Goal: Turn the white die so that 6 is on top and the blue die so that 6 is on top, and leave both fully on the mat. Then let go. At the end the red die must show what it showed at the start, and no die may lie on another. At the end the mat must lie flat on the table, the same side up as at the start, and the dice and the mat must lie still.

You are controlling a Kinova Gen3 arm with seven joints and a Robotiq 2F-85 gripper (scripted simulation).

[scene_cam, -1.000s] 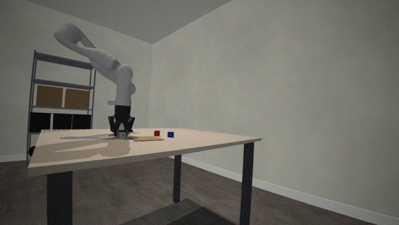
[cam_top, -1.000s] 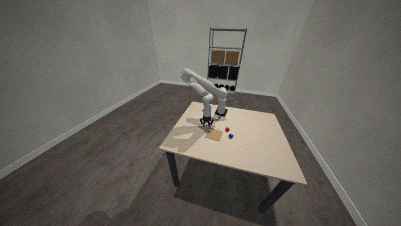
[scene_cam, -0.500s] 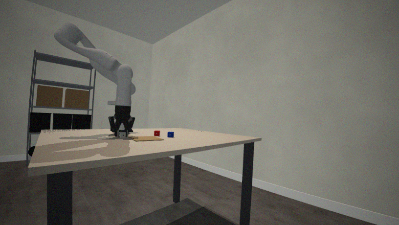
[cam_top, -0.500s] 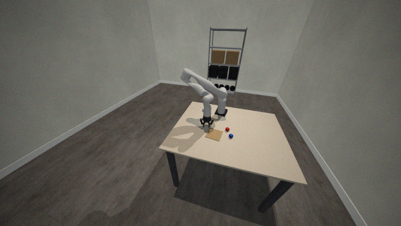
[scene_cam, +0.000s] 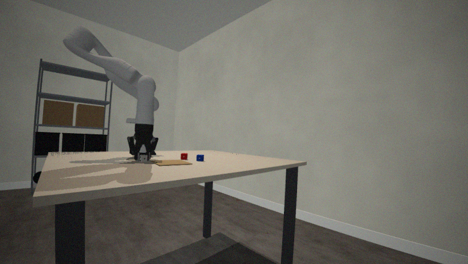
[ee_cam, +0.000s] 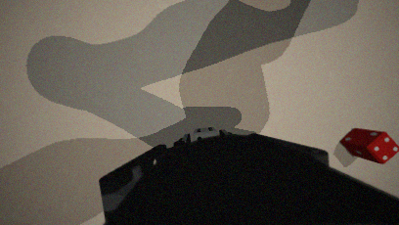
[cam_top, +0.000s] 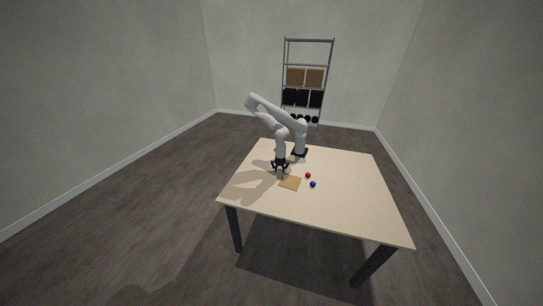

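Now: hand 10 mm above the white die. Also, from my hand: tan mat 100 mm to the left, 70 mm ahead, 20 mm below; blue die 260 mm to the left, 50 mm ahead, 10 mm below; red die 210 mm to the left, 30 mm behind, 10 mm below.
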